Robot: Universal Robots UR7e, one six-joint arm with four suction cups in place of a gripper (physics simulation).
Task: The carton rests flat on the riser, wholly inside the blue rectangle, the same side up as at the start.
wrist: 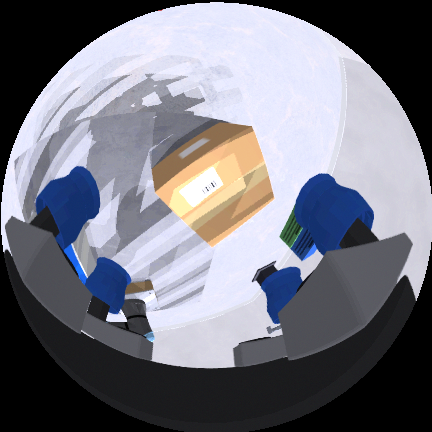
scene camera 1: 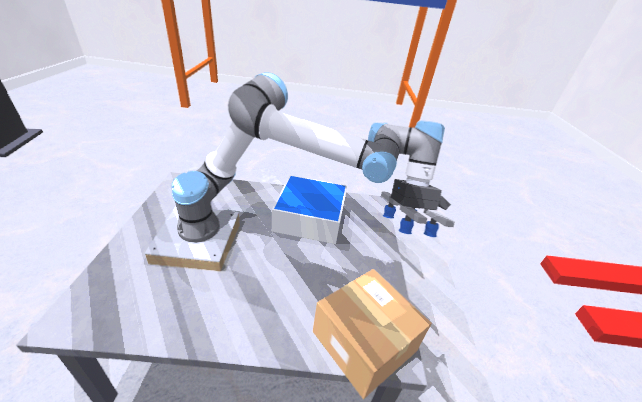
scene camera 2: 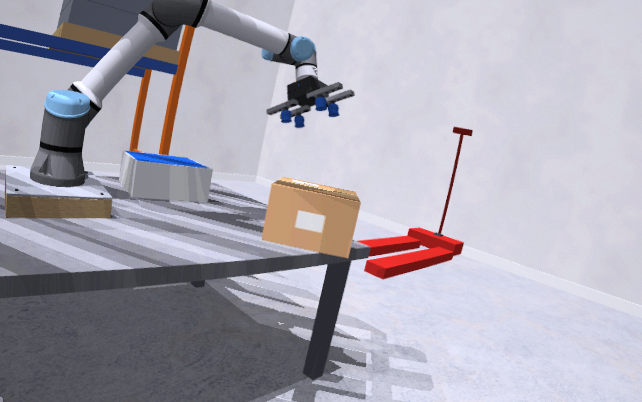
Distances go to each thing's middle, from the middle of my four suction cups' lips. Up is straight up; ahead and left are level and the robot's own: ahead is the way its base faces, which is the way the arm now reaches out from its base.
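Scene:
My suction cup: 29 cm above brown carton [scene camera 1: 369, 329], 10 cm past it, 15 cm to the left of it. White riser [scene camera 2: 144, 175], from my suction cup: 30 cm below, 23 cm behind, 44 cm to the left. Going by their middles, brown carton nearest to my suction cup of the things named here.

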